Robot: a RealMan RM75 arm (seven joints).
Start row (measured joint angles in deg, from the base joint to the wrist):
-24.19 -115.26 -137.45 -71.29 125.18 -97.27 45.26
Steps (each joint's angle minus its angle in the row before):
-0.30 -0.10 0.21 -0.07 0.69 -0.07 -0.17
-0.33 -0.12 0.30 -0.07 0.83 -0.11 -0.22
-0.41 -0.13 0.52 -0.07 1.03 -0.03 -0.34
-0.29 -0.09 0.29 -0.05 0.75 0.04 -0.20
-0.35 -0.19 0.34 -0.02 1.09 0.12 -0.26
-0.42 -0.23 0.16 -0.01 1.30 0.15 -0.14
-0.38 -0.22 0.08 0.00 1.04 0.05 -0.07
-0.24 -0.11 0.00 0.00 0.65 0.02 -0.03
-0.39 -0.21 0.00 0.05 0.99 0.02 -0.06
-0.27 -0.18 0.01 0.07 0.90 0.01 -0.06
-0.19 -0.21 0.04 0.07 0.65 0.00 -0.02
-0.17 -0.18 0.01 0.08 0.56 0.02 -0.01
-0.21 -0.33 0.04 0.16 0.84 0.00 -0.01
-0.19 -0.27 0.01 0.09 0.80 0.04 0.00
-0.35 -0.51 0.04 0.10 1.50 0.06 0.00
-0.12 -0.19 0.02 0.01 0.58 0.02 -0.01
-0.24 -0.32 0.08 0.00 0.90 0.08 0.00
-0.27 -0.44 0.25 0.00 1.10 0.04 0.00
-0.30 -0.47 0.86 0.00 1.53 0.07 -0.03
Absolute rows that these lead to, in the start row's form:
-24.49 -115.36 -137.24 -71.36 125.87 -97.34 45.09
-24.82 -115.48 -136.94 -71.43 126.70 -97.45 44.87
-25.23 -115.61 -136.42 -71.50 127.73 -97.48 44.53
-25.52 -115.70 -136.13 -71.55 128.48 -97.44 44.33
-25.87 -115.89 -135.79 -71.57 129.57 -97.32 44.07
-26.29 -116.12 -135.63 -71.58 130.87 -97.17 43.93
-26.67 -116.34 -135.55 -71.58 131.91 -97.12 43.86
-26.91 -116.45 -135.55 -71.58 132.56 -97.10 43.83
-27.30 -116.66 -135.55 -71.53 133.55 -97.08 43.77
-27.57 -116.84 -135.54 -71.46 134.45 -97.07 43.71
-27.76 -117.05 -135.50 -71.39 135.10 -97.07 43.69
-27.93 -117.23 -135.49 -71.31 135.66 -97.05 43.68
-28.14 -117.56 -135.45 -71.15 136.50 -97.05 43.67
-28.33 -117.83 -135.44 -71.06 137.30 -97.01 43.67
-28.68 -118.34 -135.40 -70.96 138.80 -96.95 43.67
-28.80 -118.53 -135.38 -70.95 139.38 -96.93 43.66
-29.04 -118.85 -135.30 -70.95 140.28 -96.85 43.66
-29.31 -119.29 -135.05 -70.95 141.38 -96.81 43.66
-29.61 -119.76 -134.19 -70.95 142.91 -96.74 43.63

